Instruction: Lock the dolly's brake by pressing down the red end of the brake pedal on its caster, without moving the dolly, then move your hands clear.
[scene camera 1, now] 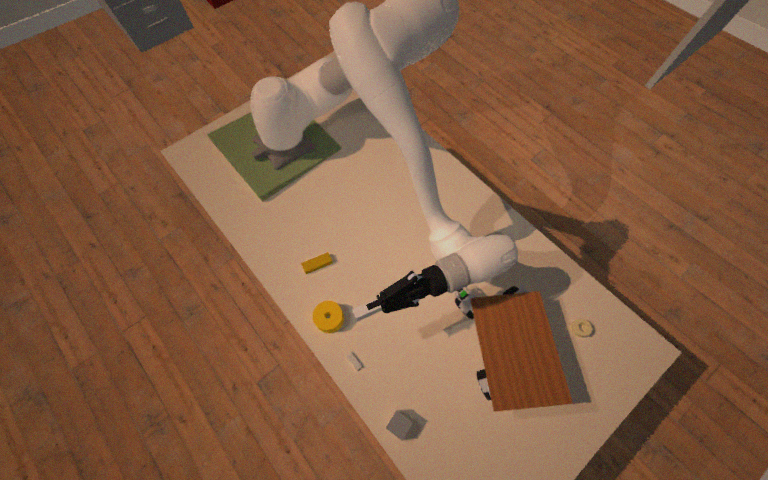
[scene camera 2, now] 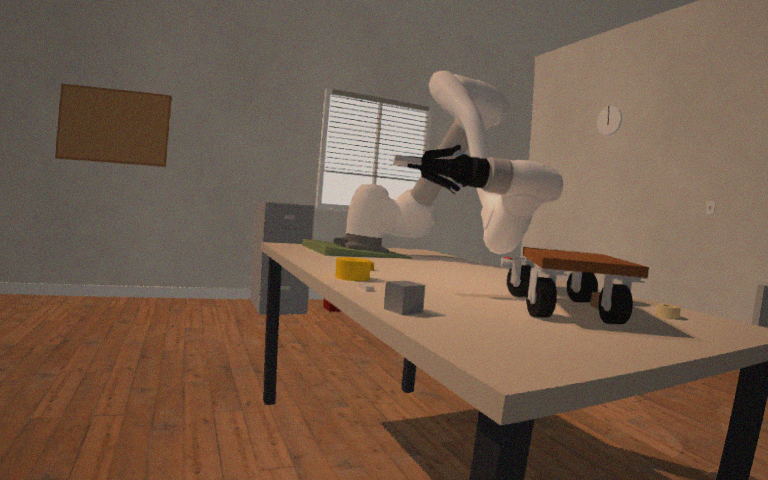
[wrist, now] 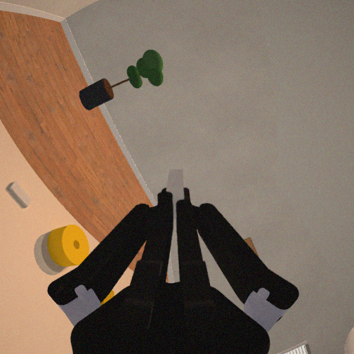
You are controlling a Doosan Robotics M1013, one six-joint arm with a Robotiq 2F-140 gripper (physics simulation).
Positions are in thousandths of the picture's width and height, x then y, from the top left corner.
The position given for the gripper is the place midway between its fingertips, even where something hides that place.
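The gripper is visible in scene camera 1 (462, 657), scene camera 2 (514, 332) and the wrist view (496, 510). A yellow disc is visible in scene camera 1 (426, 643), scene camera 2 (452, 559) and the wrist view (194, 694).
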